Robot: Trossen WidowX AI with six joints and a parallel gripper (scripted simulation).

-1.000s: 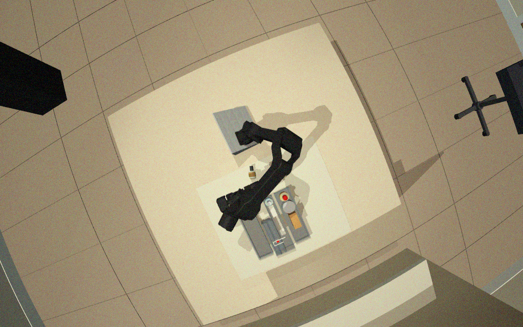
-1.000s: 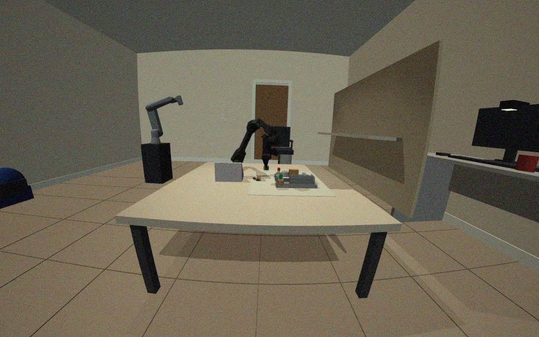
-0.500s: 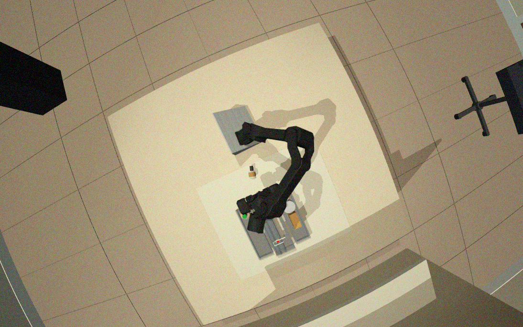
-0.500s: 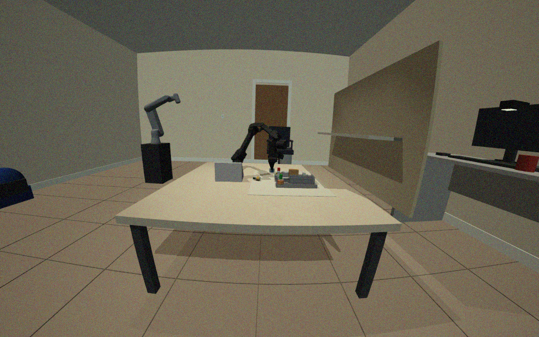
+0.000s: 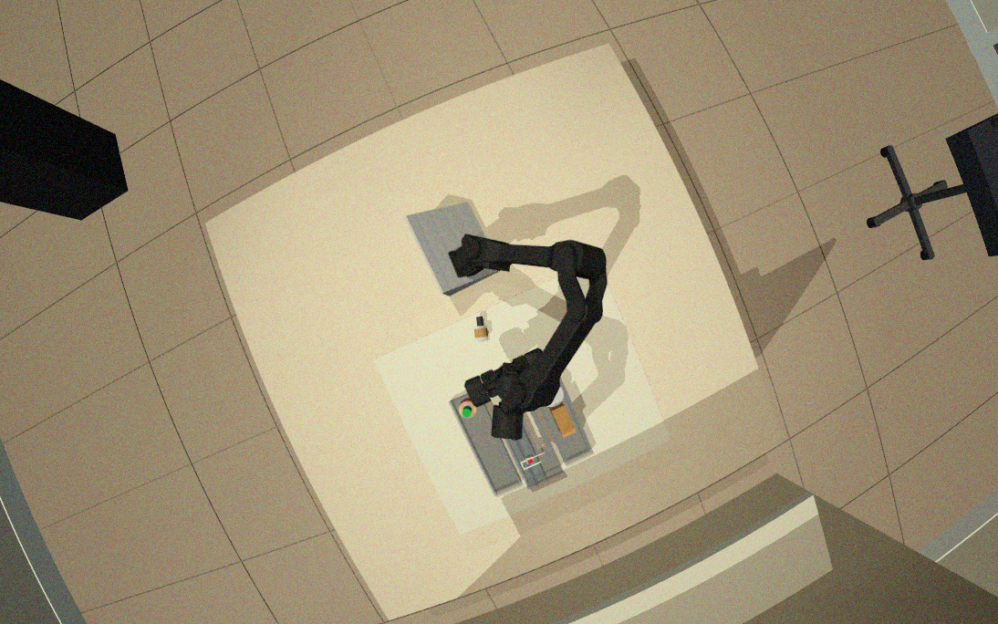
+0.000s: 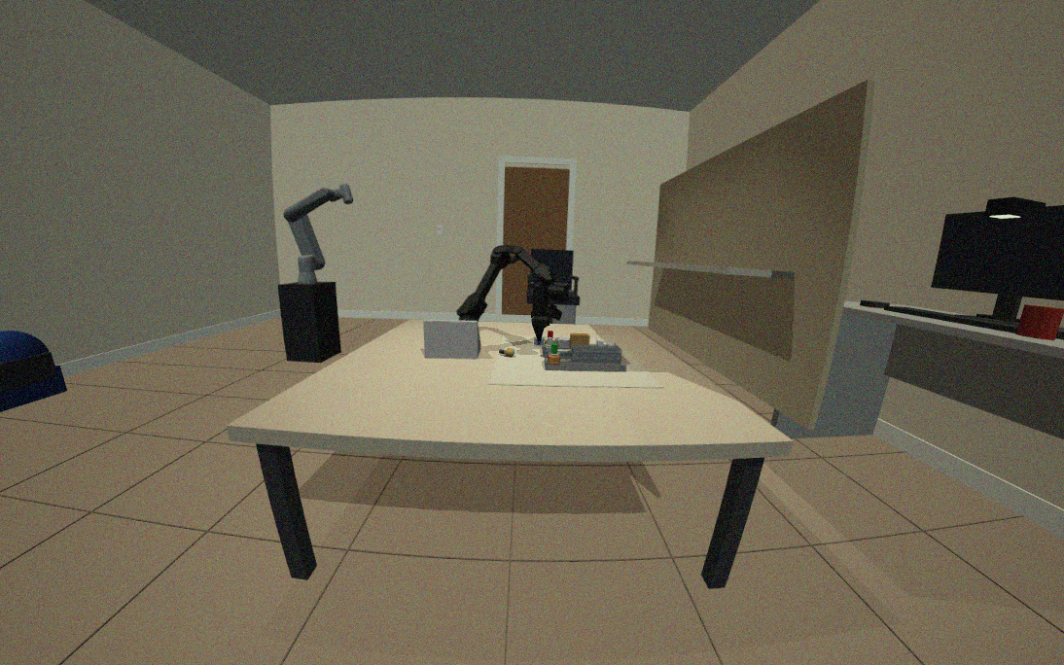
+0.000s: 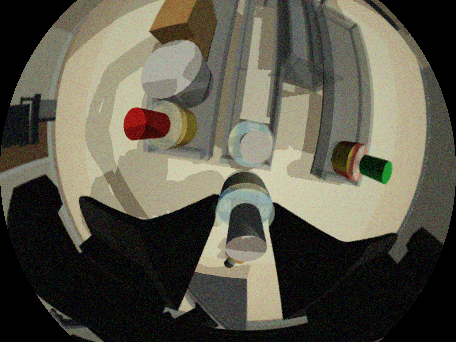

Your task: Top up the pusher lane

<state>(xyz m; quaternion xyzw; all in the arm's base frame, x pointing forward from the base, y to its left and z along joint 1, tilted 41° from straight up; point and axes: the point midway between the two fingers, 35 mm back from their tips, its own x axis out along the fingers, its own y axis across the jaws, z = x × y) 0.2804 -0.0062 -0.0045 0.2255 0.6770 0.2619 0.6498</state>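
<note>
The grey cylinder is 100 mm ahead of my gripper tip, 80 mm to the left of it and 40 mm below it. Round my gripper tip: red mark 230 mm ahead, 30 mm to the right, 10 mm above; brown box 170 mm ahead, 80 mm to the left, 30 mm below.
</note>
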